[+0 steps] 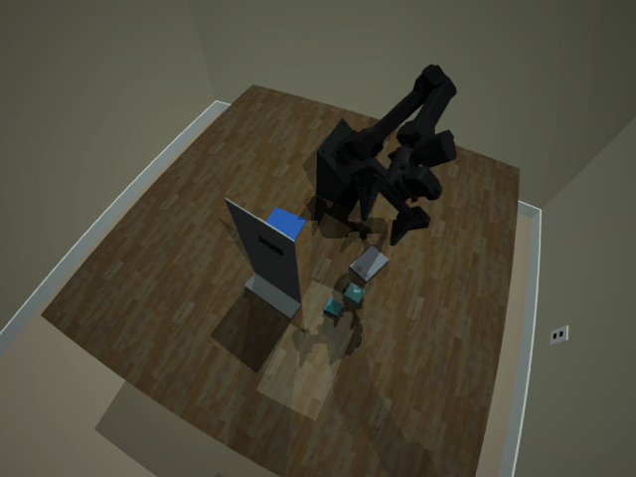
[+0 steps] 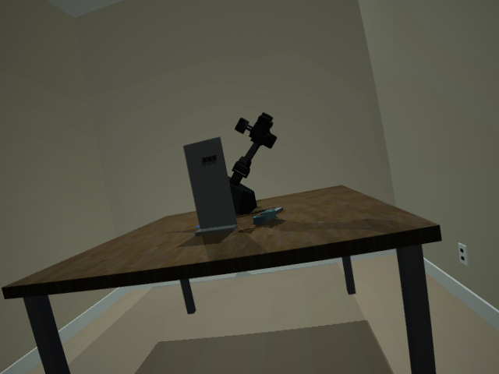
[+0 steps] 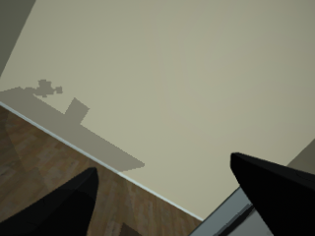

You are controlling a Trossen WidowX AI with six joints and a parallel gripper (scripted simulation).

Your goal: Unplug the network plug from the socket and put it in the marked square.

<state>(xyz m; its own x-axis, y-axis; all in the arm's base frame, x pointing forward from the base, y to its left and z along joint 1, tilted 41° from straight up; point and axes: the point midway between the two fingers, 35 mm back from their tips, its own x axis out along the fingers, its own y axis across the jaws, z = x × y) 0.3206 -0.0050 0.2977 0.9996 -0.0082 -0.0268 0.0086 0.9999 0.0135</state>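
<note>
The network plug is 50 mm ahead of my gripper tip, 210 mm to the right of it and 80 mm below it. From my gripper tip the other things lie so: upright panel: 70 mm ahead, 210 mm to the right, 200 mm below; then blue marked square: 140 mm behind, 300 mm to the right, 370 mm below; then flat grey tile: 120 mm behind, 10 mm to the left, 360 mm below.
</note>
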